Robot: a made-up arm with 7 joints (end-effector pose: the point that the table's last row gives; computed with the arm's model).
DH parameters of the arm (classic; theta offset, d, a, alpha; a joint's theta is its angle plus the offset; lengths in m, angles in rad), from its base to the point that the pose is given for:
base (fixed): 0.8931 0 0.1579 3.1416
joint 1: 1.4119 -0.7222 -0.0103 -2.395
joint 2: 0 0.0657 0.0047 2.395
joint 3: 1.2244 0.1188 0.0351 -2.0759
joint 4: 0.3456 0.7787 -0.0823 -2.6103
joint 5: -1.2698 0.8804 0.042 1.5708
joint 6: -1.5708 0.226 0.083 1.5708
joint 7: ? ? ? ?
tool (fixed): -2.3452 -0.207 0 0
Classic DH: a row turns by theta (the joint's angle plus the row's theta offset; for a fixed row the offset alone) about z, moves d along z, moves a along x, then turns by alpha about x.
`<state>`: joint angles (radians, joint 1 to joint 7).
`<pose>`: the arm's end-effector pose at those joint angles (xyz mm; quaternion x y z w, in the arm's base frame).
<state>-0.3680 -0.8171 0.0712 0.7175 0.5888 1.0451 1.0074</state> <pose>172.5 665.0 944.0 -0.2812 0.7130 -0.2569 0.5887</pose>
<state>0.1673 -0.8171 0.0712 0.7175 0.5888 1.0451 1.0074</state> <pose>438.7 551.7 944.0 -0.0826 0.7620 -0.4034 0.4998</pose>
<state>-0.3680 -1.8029 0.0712 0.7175 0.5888 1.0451 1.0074</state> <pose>599.4 415.7 775.2 -0.0532 0.9252 -0.3070 0.2164</pose>
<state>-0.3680 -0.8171 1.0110 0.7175 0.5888 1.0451 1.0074</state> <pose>585.3 424.6 654.1 -0.1258 0.7516 -0.5779 0.2919</pose>
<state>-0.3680 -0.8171 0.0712 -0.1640 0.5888 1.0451 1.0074</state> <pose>408.5 279.0 1170.4 0.1451 0.7349 -0.3482 0.5636</pose>
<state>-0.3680 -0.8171 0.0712 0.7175 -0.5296 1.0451 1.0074</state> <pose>-3.3 558.9 716.7 -0.7071 0.3794 -0.3232 0.5016</pose>
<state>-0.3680 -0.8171 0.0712 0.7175 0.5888 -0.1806 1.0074</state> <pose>205.1 716.3 700.7 -0.0226 0.2775 -0.4705 0.8373</pose>
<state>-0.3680 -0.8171 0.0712 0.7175 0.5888 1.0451 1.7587</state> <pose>164.2 647.4 900.9 -0.5232 0.5602 -0.4549 0.4534</pose>
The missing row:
joint 7: 0.7964 0 0.0644 3.1416
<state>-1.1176 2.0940 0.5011 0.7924 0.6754 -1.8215 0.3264</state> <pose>-512.6 54.4 326.7 -0.7010 0.4090 -0.5445 0.2117</pose>
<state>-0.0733 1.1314 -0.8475 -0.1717 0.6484 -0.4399 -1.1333</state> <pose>-409.9 190.4 685.6 0.0752 -0.1621 0.9697 0.1669</pose>
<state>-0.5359 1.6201 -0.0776 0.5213 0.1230 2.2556 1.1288</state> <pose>-420.7 -100.9 357.2 -0.6976 -0.2890 -0.3412 0.5599</pose>
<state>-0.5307 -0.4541 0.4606 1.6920 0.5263 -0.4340 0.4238</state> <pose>-295.1 466.0 267.1 -0.3298 0.1316 0.1593 0.9212</pose>
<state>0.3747 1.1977 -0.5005 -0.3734 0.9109 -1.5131 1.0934</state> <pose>-146.9 666.0 1126.0 0.7275 -0.2237 -0.1804 0.6230</pose>
